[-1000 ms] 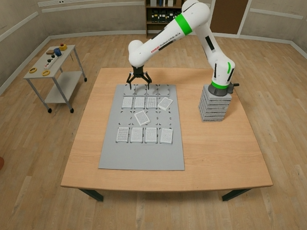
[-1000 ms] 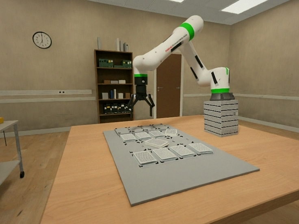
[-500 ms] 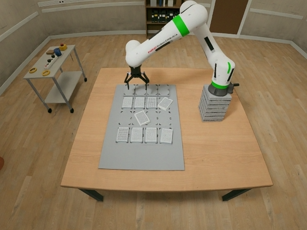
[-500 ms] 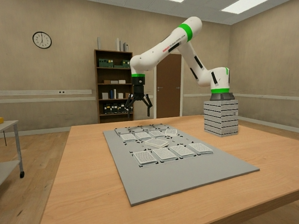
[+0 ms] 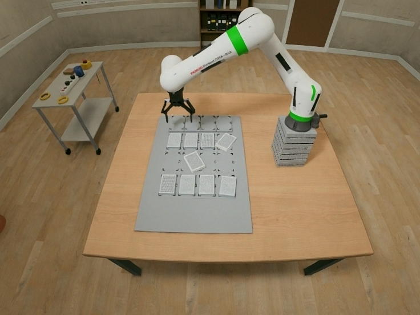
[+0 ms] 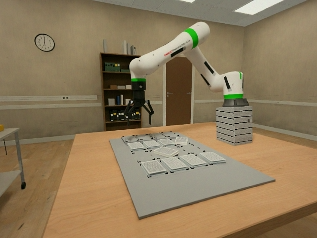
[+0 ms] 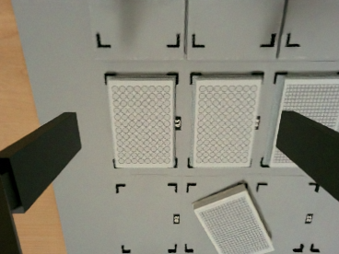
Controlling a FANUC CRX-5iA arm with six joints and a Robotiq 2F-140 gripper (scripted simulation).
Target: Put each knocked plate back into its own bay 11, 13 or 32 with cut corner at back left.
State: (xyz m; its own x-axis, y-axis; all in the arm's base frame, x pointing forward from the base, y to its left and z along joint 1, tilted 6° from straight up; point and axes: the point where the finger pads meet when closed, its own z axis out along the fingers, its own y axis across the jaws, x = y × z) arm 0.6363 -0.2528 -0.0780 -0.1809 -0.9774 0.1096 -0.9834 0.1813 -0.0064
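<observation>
Now: the sealed 96-well plate 420 mm to the left of my hand, 220 mm behind it and 140 mm below it.
</observation>
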